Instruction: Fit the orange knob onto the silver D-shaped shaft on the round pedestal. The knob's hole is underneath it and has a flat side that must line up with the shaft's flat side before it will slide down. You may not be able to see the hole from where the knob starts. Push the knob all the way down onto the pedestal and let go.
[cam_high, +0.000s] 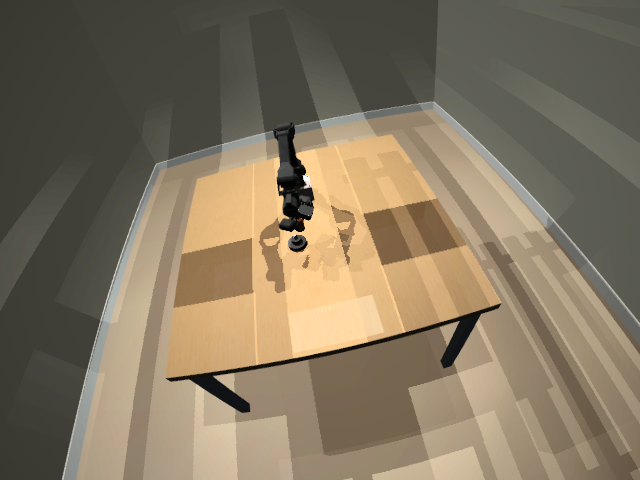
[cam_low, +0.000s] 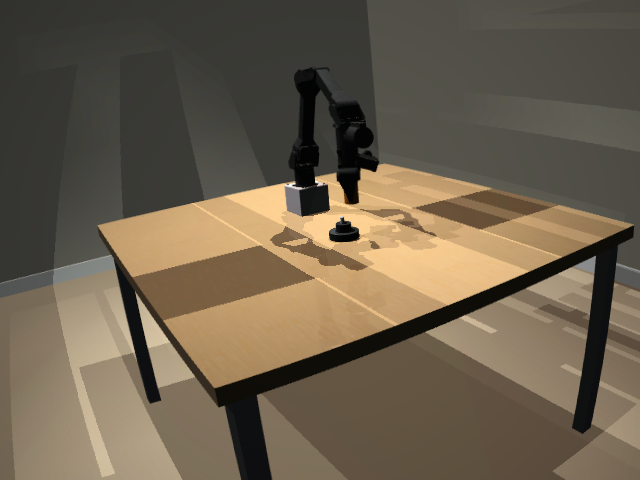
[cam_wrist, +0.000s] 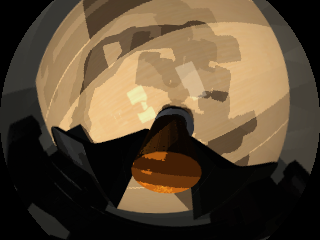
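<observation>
The round pedestal is 10 mm behind my gripper tip, 30 mm to the right of it and 70 mm below it. Round my gripper tip: orange knob 30 mm above.
</observation>
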